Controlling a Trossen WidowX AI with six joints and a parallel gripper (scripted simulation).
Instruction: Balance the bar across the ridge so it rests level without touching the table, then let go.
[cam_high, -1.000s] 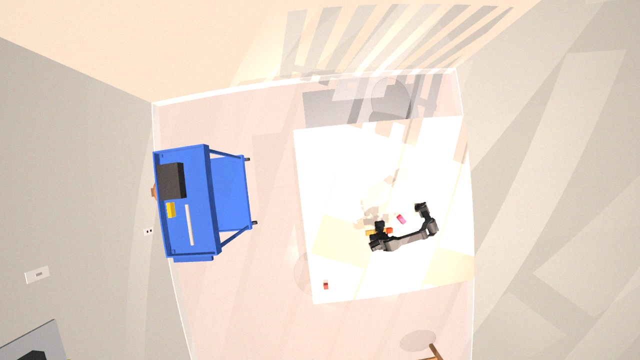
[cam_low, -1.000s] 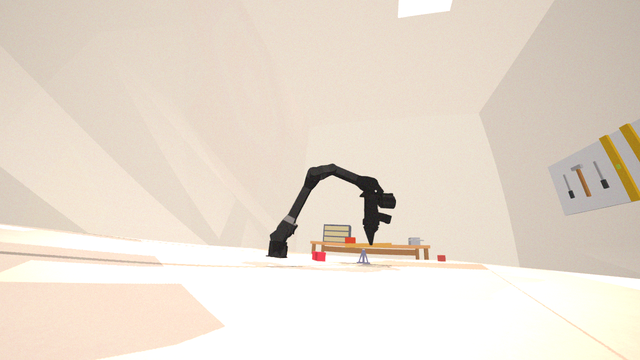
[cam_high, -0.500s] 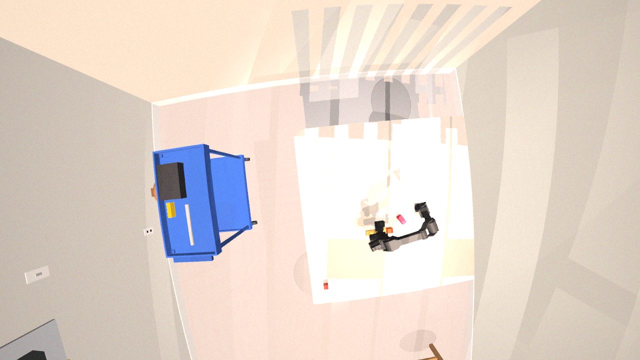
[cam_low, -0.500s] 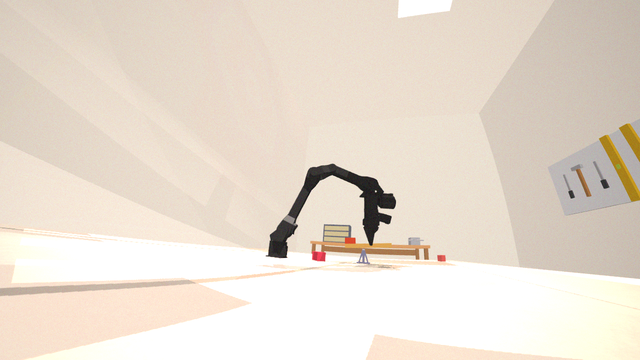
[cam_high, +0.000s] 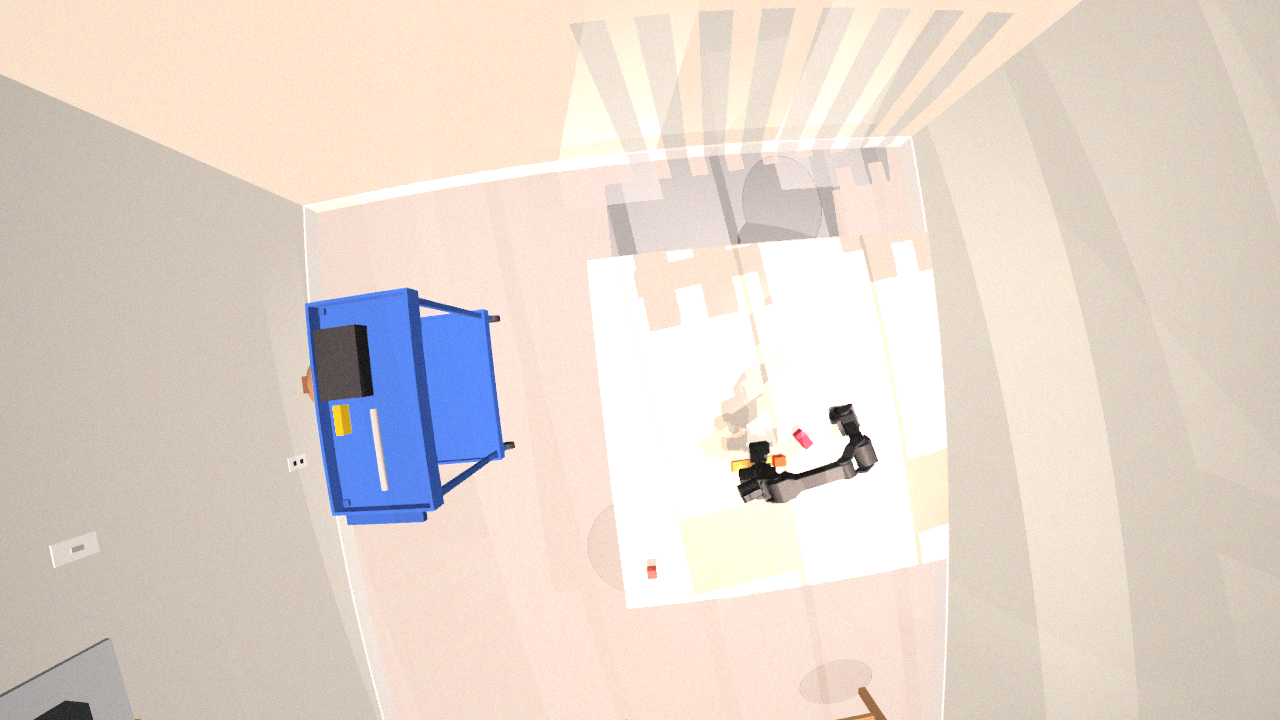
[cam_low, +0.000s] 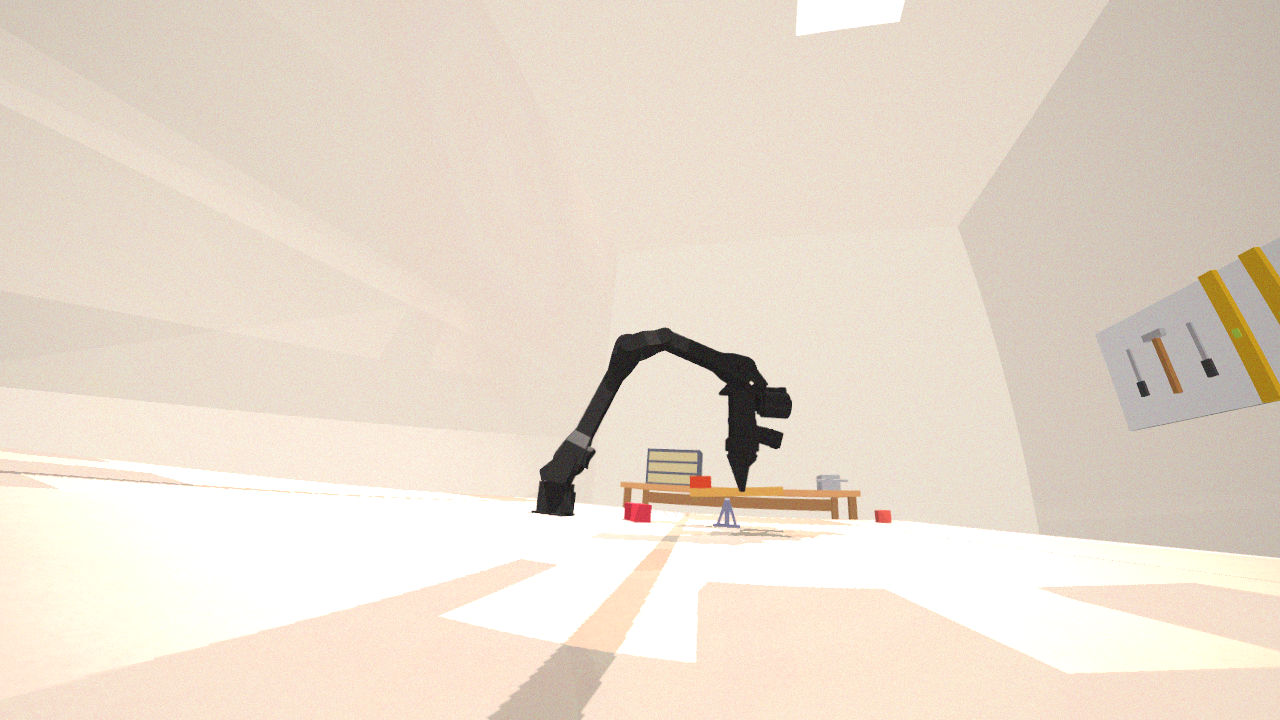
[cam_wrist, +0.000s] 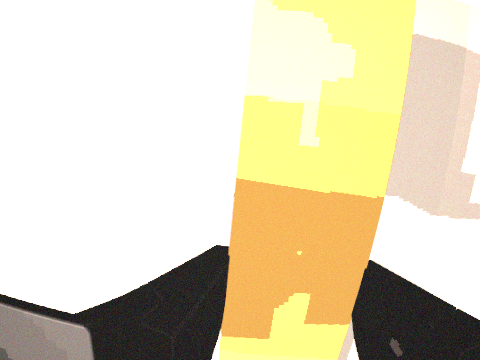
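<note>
The small ridge lies 30 mm behind my gripper tip and 40 mm below it.
</note>
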